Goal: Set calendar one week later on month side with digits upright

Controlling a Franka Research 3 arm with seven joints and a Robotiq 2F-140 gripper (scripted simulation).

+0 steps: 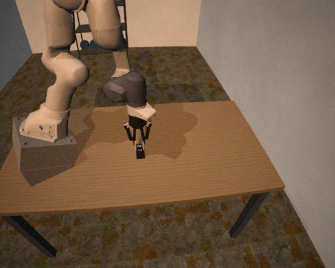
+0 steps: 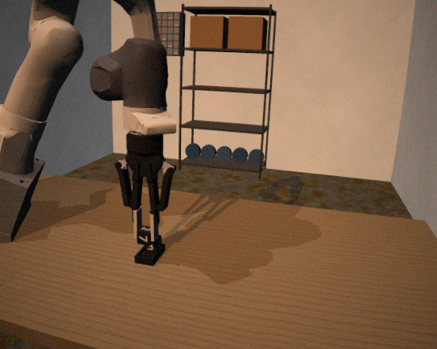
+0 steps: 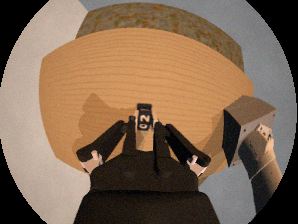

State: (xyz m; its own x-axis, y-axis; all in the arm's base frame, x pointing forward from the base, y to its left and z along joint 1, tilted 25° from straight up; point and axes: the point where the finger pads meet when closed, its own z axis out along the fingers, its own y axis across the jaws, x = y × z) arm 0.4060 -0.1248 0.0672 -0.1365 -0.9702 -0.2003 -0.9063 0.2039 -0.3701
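Right now the cube is 30 mm below my hand. Round my hand: black calendar tray (20 mm to the left, 80 mm below).
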